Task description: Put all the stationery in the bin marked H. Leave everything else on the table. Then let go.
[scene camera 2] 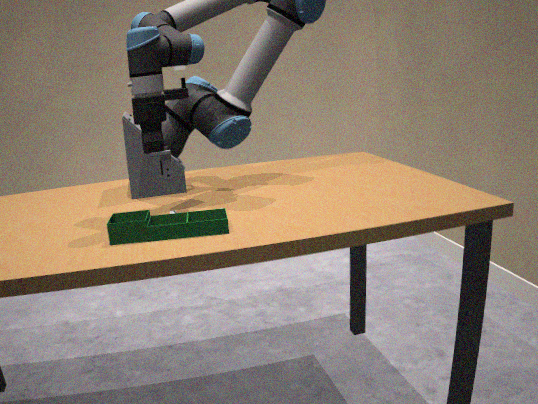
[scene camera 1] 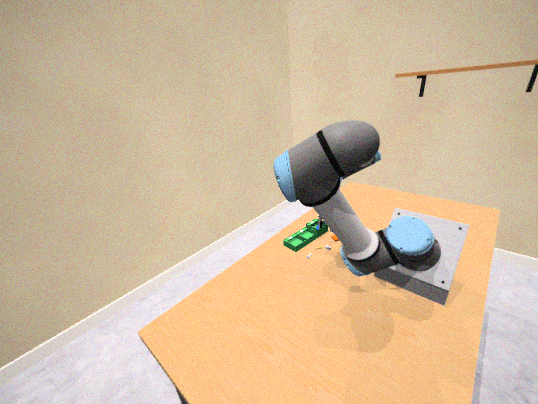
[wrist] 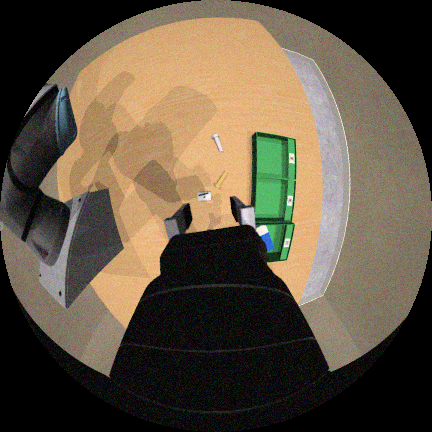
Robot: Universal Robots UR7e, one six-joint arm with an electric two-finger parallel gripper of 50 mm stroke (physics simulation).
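Where they show: gripper, fingertip midpoint: (scene camera 2: 167, 176) (scene camera 1: 326, 229) (wrist: 210, 207); arm's base at its link origin: (wrist: 55, 234).
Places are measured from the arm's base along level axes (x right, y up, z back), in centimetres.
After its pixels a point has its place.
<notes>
My gripper (wrist: 210, 207) {z -35.7, x -3.2, y -4.0 cm} (scene camera 2: 154, 150) is open and empty, above the table on the inner side of the green bins. A metal sharpener (wrist: 204, 196) {z -34.4, x -3.3, y -13.0 cm} (scene camera 1: 328, 247) {z -33.7, x -3.8, y -13.0 cm} lies on the table just ahead of the fingertips in the wrist view. A blue and white eraser (wrist: 266, 239) {z -46.8, x 5.8, y -12.1 cm} (scene camera 1: 318, 228) {z -46.6, x 6.0, y -12.4 cm} lies in the end bin (wrist: 289, 232) {z -50.9, x 3.5, y -9.9 cm}, whose small letter looks like H; the gripper partly hides both in the wrist view. A thin yellow piece (wrist: 221, 179) {z -37.6, x -6.4, y -13.2 cm} (scene camera 1: 318, 248) {z -37.3, x -6.8, y -13.6 cm} and a pale bolt (wrist: 217, 142) {z -37.1, x -13.5, y -13.3 cm} (scene camera 1: 309, 256) {z -36.2, x -14.9, y -13.0 cm} lie farther up the table. An orange block (scene camera 1: 335, 238) {z -35.5, x 4.7, y -13.2 cm} lies near the arm in scene camera 1.
Two lower green bins (wrist: 272, 155) {z -48.0, x -11.4, y -13.4 cm} (scene camera 2: 200, 229) {z -52.1, x -9.4, y -12.6 cm} adjoin the end bin in one row near the table's edge. Their letters are hard to read. The robot's grey base (scene camera 1: 425, 285) {z 6.6, x -5.7, y -8.8 cm} (scene camera 2: 155, 185) {z -11.2, x 1.6, y -10.9 cm} stands on the inner side of the table (scene camera 1: 250, 325) {z -29.5, x -55.3, y -14.2 cm} (scene camera 2: 400, 190) {z -33.8, x -62.2, y -14.1 cm}.
</notes>
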